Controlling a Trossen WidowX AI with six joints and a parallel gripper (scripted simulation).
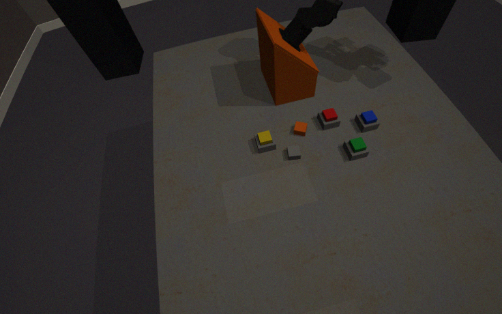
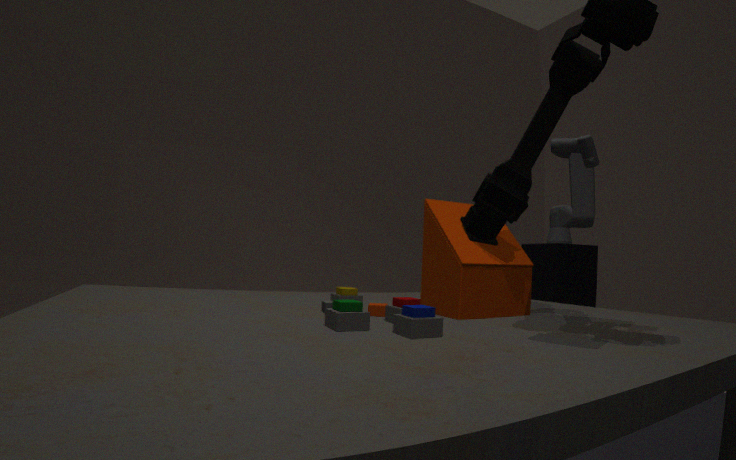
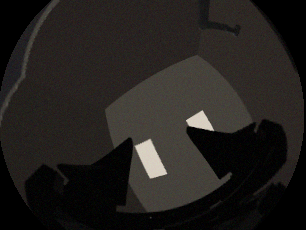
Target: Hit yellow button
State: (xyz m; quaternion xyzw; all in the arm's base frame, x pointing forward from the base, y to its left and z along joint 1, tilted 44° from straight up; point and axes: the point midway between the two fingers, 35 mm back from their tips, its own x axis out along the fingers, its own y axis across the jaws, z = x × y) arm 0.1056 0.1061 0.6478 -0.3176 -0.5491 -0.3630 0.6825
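My gripper tip is now 650 mm to the left of the yellow button, 550 mm above it and 160 mm short of it. Round my gripper tip: green button: 550 mm below, 420 mm to the right, 230 mm ahead; blue button: 550 mm below, 360 mm to the right, 150 mm ahead; red button: 550 mm below, 470 mm to the right, 120 mm ahead.
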